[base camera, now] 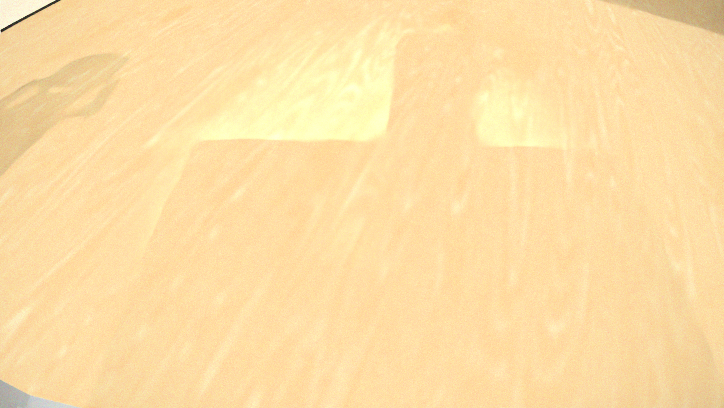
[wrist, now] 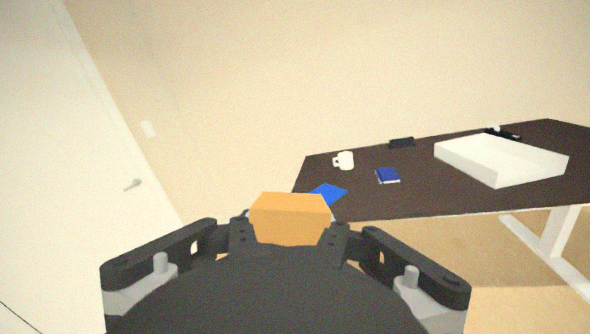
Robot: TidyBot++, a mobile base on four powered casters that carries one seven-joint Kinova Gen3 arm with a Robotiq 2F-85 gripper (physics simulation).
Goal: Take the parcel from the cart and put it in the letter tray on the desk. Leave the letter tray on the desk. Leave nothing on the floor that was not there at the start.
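Places are measured from the arm's base along level axes (x ahead, y left, z up), in metres.
Pixels of known places: gripper, between the fingertips: (wrist: pixel 290 216).
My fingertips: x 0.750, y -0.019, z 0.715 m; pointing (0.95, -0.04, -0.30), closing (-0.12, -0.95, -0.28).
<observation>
For each thing: its middle in the pictures, then the offset to it from my fingertips. "pt": a spot on its surface instead. Level surfaces: height alone.
- parcel, middle of its body: (wrist: pixel 289 236) dx -0.024, dy +0.003, dz +0.000 m
- dark desk, height of its surface: dz -0.392 m
- letter tray, middle of its body: (wrist: pixel 488 156) dx +0.524, dy -0.850, dz -0.357 m
- white mug, middle of its body: (wrist: pixel 343 160) dx +0.864, dy -0.299, dz -0.344 m
- dark blue notebook, middle of its body: (wrist: pixel 386 174) dx +0.653, dy -0.442, dz -0.386 m
- bright blue flat item, middle of its body: (wrist: pixel 320 197) dx +0.621, dy -0.094, dz -0.388 m
- black block, middle of its body: (wrist: pixel 402 142) dx +0.941, dy -0.712, dz -0.365 m
- black item, middle of its body: (wrist: pixel 500 131) dx +0.710, dy -1.143, dz -0.357 m
- white desk leg, a spot on its surface: (wrist: pixel 561 230) pt dx +0.433, dy -1.290, dz -0.876 m
- door with a handle, a spot on its surface: (wrist: pixel 133 185) pt dx +0.989, dy +0.996, dz -0.188 m
- wooden floor, height of its surface: dz -1.112 m
My gripper (wrist: pixel 290 216) is shut on the parcel (wrist: pixel 290 217), an orange box held between the fingertips in the wrist view. The dark desk (wrist: pixel 415 202) stands beyond it to the right. The letter tray (wrist: pixel 500 160), white and low-walled, sits on the desk's right part in the wrist view. The parcel is apart from the tray, to the left of it in that view. The cart does not show in either view.
A white mug (wrist: pixel 345 160), a dark blue notebook (wrist: pixel 387 175), a bright blue flat item (wrist: pixel 329 193), a black block (wrist: pixel 401 142) and a black item (wrist: pixel 505 134) are on the desk. A white desk leg (wrist: pixel 561 230) stands below. A door with a handle (wrist: pixel 133 185) is at left. Shadows fall on the wooden floor (base camera: pixel 354 278).
</observation>
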